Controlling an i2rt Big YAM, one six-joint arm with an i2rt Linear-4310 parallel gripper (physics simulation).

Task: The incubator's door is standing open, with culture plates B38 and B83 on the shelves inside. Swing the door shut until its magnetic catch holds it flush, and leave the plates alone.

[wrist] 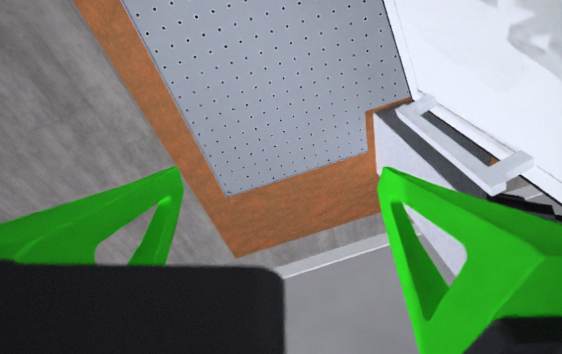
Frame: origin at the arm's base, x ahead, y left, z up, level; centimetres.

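Seen in the pictures: gripper, fingertip midpoint: [280, 178].
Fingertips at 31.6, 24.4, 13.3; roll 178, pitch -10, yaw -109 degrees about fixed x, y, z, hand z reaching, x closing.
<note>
Offsets run from my fingertips to a thing's top centre, as dx, dy, dz. "pt": to the spot under its first point. Level surfaces: height alone.
The incubator's white door @[pt -4.5, -17.3, -8.7] [480, 75] fills the upper right of the wrist view, with soft shadows on its face. Its pale bar handle @[pt -10.8, -15.2, -9.3] [446, 143] stands out from the door near the lower edge, above and to the right of the right fingertip. Beneath the handle is a white box-like part [392, 155] with a dark grey strip along its top, seemingly the incubator body. A dark gap shows along the door's lower edge; I cannot tell the door's exact angle. My gripper [280, 178] is open and empty, its green fingers wide apart. Plates B38 and B83 do not show.
A grey perforated board @[dz -36.4] [270, 100] lies on an orange-brown wooden surface @[dz -37.7] [300, 200]. Grey wood-look floor [60, 100] shows at the left. A smooth grey surface with a pale edge [345, 300] is at the bottom. Small dark parts [525, 205] show below the handle at the right.
</note>
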